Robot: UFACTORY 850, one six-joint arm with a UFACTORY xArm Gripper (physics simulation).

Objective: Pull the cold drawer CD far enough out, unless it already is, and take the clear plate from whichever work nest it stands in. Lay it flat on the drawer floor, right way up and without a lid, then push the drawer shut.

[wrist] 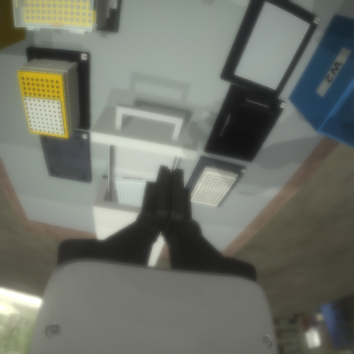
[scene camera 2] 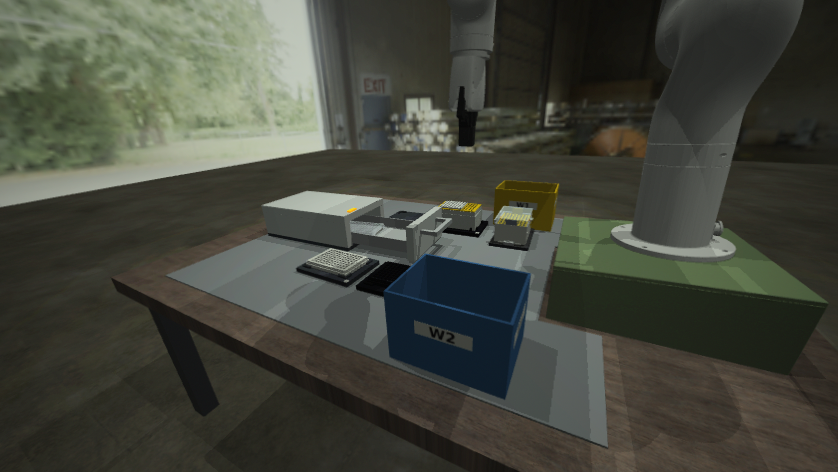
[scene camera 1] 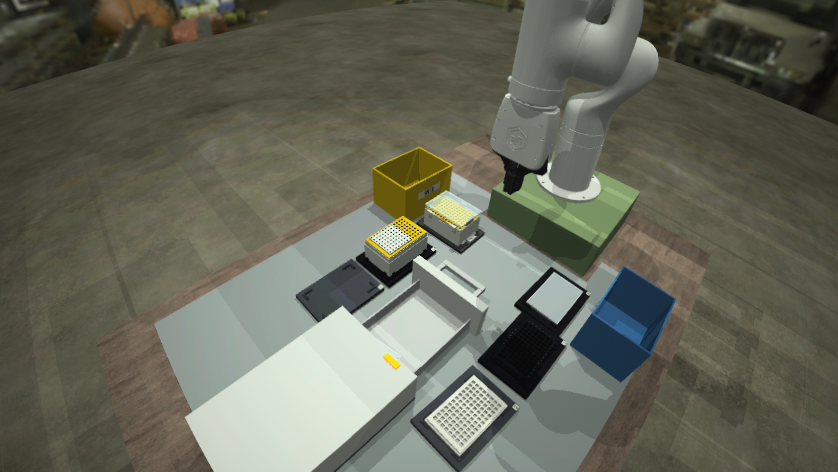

white plate: wrist; scene camera 2 334,261; scene camera 1
yellow-topped tip rack: wrist; scene camera 2; scene camera 1 394,246
same spot on yellow-topped tip rack: [wrist: 49,88] = [scene camera 2: 468,208]
same spot on white plate: [wrist: 212,184] = [scene camera 1: 472,403]
